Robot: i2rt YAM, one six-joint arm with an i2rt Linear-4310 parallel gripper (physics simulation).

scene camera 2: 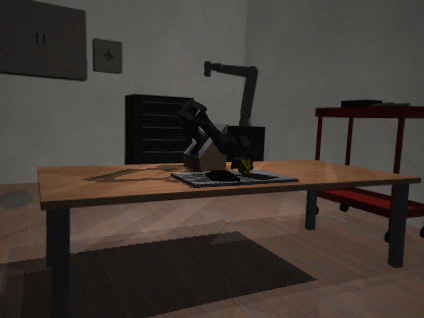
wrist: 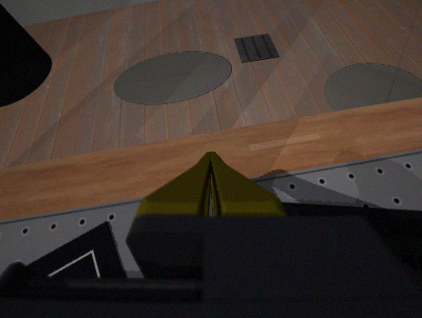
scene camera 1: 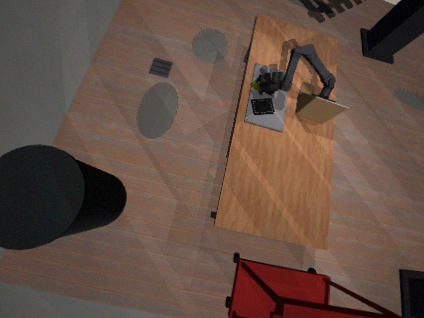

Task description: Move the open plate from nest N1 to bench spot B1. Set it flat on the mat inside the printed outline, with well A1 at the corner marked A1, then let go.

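Where they show: gripper, fingertip midpoint: (scene camera 2: 249,175) (wrist: 210,159) (scene camera 1: 250,86); arm's base, origin of the base link: (scene camera 2: 203,140) (scene camera 1: 322,98).
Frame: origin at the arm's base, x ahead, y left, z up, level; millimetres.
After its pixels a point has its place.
My gripper (scene camera 1: 256,86) {z -115, x 510, y -48 mm} (scene camera 2: 245,174) {z -115, x 510, y -48 mm} (wrist: 210,159) {z -115, x 510, y -48 mm} is shut, its yellow fingertips meeting with nothing seen between them. It is low over the grey board (scene camera 1: 267,123) {z -142, x 342, y 210 mm} (wrist: 65,230) {z -142, x 489, y 80 mm}. A black mat with a white printed outline (scene camera 1: 263,106) {z -140, x 385, y 79 mm} (wrist: 107,242) {z -141, x 473, y 44 mm} lies on the board, to the left of the fingers in the wrist view. A low dark block (scene camera 2: 222,175) {z -120, x 433, y -140 mm}, perhaps the nest, stands on the board left of the fingers in scene camera 2. The arm and gripper body hide much of it in the other views. The plate and the A1 mark cannot be made out.
A tan angled panel (scene camera 1: 317,108) {z -5, x 37, y 87 mm} stands on the wooden table (scene camera 1: 280,190) {z -155, x 204, y 684 mm} (scene camera 2: 125,192) {z -155, x 467, y -576 mm} beside the arm's base. The table's edge (wrist: 50,185) {z -155, x 540, y 112 mm} runs just beyond the board. A red cart (scene camera 1: 260,280) (scene camera 2: 370,111) stands past one end of the table.
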